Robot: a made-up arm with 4 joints.
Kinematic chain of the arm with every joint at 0, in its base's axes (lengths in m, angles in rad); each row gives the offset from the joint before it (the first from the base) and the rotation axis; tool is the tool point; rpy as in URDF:
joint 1: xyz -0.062 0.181 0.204 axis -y
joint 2: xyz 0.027 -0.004 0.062 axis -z
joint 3: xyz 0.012 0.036 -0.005 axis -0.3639 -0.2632 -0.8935
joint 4: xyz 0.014 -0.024 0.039 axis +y
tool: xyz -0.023 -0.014 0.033 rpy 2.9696 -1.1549 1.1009
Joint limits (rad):
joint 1: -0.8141..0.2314
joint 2: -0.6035..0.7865
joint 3: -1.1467..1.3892
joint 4: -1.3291..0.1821
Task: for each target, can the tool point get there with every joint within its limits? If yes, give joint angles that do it. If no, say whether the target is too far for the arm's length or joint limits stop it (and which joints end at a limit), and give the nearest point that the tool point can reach.
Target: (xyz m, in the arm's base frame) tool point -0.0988 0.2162 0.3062
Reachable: yes | joints 0.1184 -0.3318 1.0087 -0.5514
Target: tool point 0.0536 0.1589 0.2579
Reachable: yes | joints -0.5059 0.1033 -0.9380 -0.2573
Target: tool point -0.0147 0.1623 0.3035
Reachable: yes | joints -0.0965 0.0088 -0.4238 -0.6304
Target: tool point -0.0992 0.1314 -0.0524
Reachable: no: too far | nearest point 0.0278 0.1640 0.1991 | short by 0.284 m
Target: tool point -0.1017 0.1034 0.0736
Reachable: no: joint limits stop it (at a limit: joint 1, joint 2, joint 3, joint 4) | nearest point 0.0178 0.1442 0.2097 | short by 0.186 m
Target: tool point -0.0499 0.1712 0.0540
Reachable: no: joint limits stop it (at a limit: joint 1, joint 3, joint 4) | nearest point 0.0292 0.1744 0.1976 | short by 0.164 m
